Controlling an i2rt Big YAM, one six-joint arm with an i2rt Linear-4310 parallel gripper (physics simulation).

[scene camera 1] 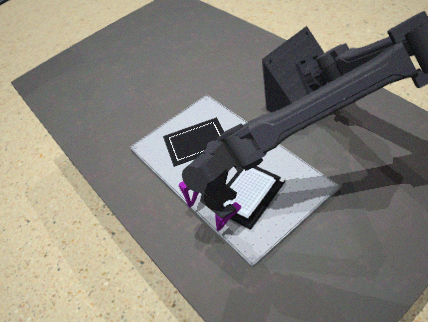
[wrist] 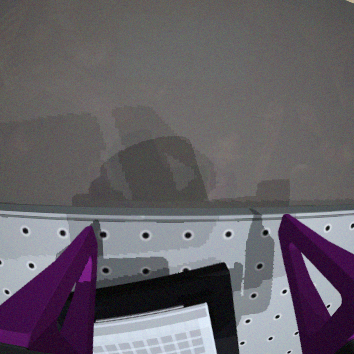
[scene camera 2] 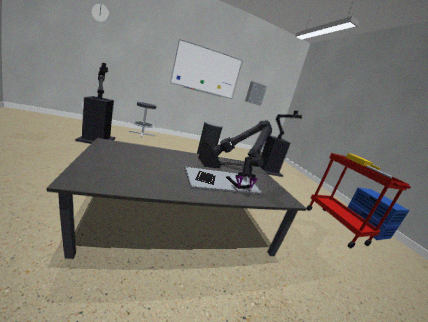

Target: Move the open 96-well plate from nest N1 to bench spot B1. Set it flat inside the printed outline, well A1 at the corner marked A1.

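Places are measured from the arm's base along level axes (x ahead, y right, z down), in metres.
Pixels of known places: gripper, fingertip midpoint: (scene camera 1: 204, 217) (wrist: 189, 230) (scene camera 2: 244, 188); arm's base, origin of the base link: (scene camera 1: 312, 77) (scene camera 2: 213, 152).
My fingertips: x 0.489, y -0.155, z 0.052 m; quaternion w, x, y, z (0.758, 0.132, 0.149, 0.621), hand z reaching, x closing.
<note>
For each thing: its top centre in the pictures, then the offset to it from my fingertips. "pt": a spot on its surface instead. Level surfaces: height alone.
- white 96-well plate, middle of its top: (scene camera 1: 247, 188) dx -0.128, dy +0.002, dz +0.001 m
- black nest N1, middle of its top: (scene camera 1: 247, 190) (scene camera 2: 238, 180) dx -0.128, dy +0.002, dz +0.009 m
- Bench spot B1, surface spot: (scene camera 1: 187, 143) (scene camera 2: 205, 178) pt dx -0.104, dy +0.256, dz +0.025 m
- dark table, its level: dz +0.040 m
The white 96-well plate (scene camera 1: 255, 187) (wrist: 160, 340) sits in the black nest N1 (scene camera 1: 265, 200) (wrist: 222, 310); its near part is cut off in the wrist view. Bench spot B1 (scene camera 1: 187, 143) (scene camera 2: 205, 177) is a black pad with a white printed outline, partly covered by the arm in scene camera 1. The A1 mark cannot be read. My gripper (scene camera 1: 204, 217) (scene camera 2: 247, 186) (wrist: 189, 230) is open and empty, its purple fingers wide apart. The fingertips are above the board's edge, beyond the plate's end and offset from its middle.
The pale perforated board (scene camera 1: 295, 220) (wrist: 40, 245) carries the nest and B1 on the dark table (scene camera 1: 110, 100) (scene camera 2: 125, 170). A dark upright panel (scene camera 1: 285, 75) (scene camera 2: 210, 142) stands behind the board by the arm's base. A red cart (scene camera 2: 340, 218) stands right of the table.
</note>
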